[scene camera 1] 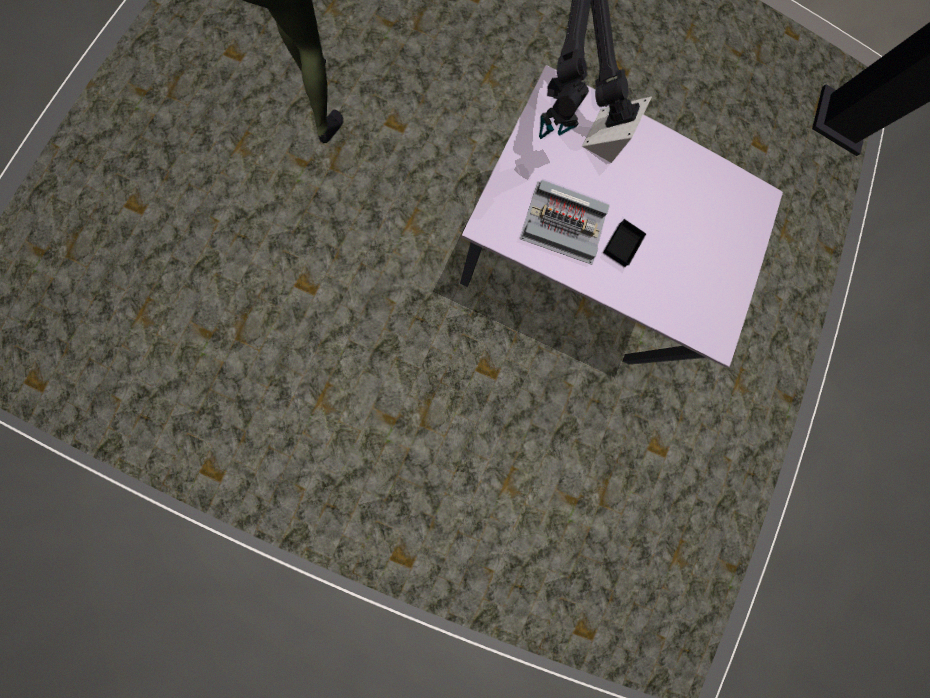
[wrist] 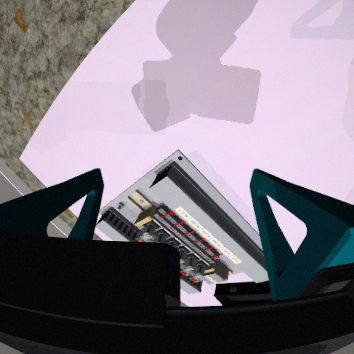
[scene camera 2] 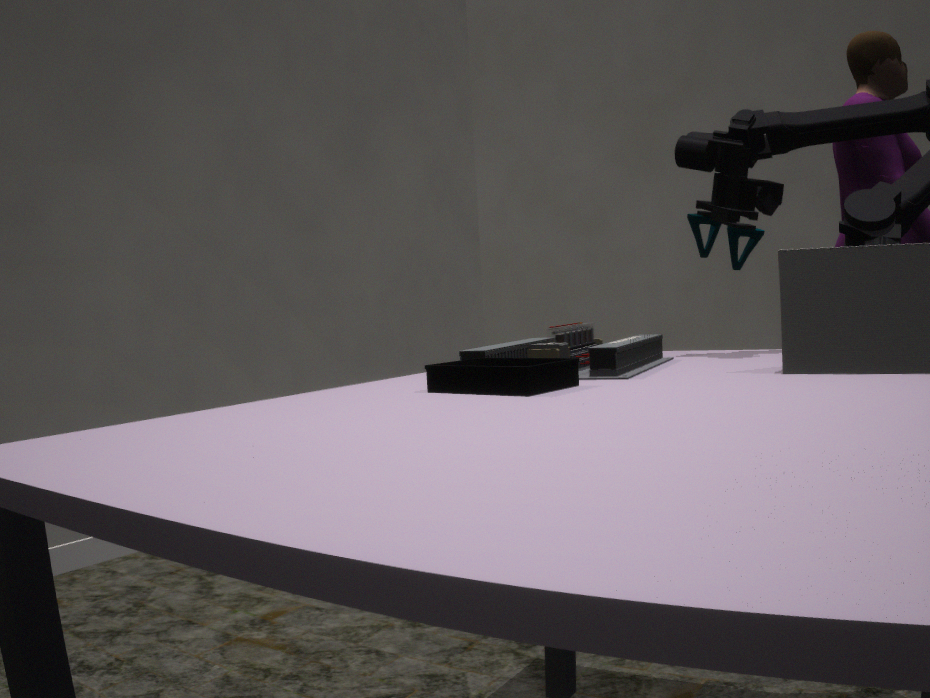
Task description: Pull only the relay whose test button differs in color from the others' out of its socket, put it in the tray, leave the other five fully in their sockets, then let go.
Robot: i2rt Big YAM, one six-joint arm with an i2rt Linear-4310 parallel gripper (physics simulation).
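Places are measured from the arm's base along level axes (x ahead, y left, z up), in millimetres.
Pixels of known places: gripper, fingertip midpoint: (scene camera 1: 549, 136) (wrist: 176, 176) (scene camera 2: 719, 263); arm's base at its link origin: (scene camera 1: 622, 116) (scene camera 2: 880, 294).
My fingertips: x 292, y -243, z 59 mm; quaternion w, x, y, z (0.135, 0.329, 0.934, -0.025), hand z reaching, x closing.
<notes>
Ahead of a thing's pixels: the offset from my fingertips to its middle.
A grey panel (scene camera 1: 552, 238) (wrist: 197, 196) lies on the table with a row of relays (scene camera 1: 564, 218) (scene camera 2: 574, 334) across its middle. In the wrist view an orange test button (wrist: 140, 241) shows at the row's left end, beside the tan end stop; red test buttons @[dy +262, dx +200, dz -90 mm] (wrist: 193, 281) show farther along. The black body of the gripper hides part of the row. All the relays appear to stand in the row; seating depth cannot be told. The black tray @[dy +469, dx +172, dz -141 mm] (scene camera 1: 625, 244) (scene camera 2: 480, 377) stands beside the panel and looks empty in scene camera 1. My gripper (scene camera 1: 552, 135) (scene camera 2: 720, 262) (wrist: 176, 176) is open and empty, high above the table, away from the panel.
Dark wire ducts @[dy +197, dx +101, dz -136 mm] (scene camera 2: 619, 356) run along both long sides of the relay row. A pale upright plate (scene camera 1: 615, 138) (scene camera 2: 848, 311) stands near the arm's base. A person (scene camera 1: 313, 82) (scene camera 2: 871, 165) stands off the table. A dark pillar (scene camera 1: 871, 105) is at the right.
</notes>
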